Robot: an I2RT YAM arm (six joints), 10 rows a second.
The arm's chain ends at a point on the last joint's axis. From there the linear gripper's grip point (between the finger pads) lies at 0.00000 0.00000 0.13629 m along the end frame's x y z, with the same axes.
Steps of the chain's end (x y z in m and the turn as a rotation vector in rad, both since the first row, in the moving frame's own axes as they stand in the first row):
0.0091, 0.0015, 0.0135, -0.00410, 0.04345, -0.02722
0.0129, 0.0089, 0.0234, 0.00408, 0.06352, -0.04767
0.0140, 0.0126, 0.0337, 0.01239, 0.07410, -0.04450
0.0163, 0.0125, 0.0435, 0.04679, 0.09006, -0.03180
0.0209, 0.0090, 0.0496, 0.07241, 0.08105, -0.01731
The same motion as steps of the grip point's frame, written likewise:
0.0150, 0.0020, 0.0134, -0.00410, 0.04345, -0.02722
0.0215, 0.0081, 0.0231, 0.00408, 0.06352, -0.04767
0.0240, 0.0107, 0.0333, 0.01239, 0.07410, -0.04450
0.0284, 0.0059, 0.0428, 0.04679, 0.09006, -0.03180
0.0318, -0.0009, 0.0488, 0.07241, 0.08105, -0.01731

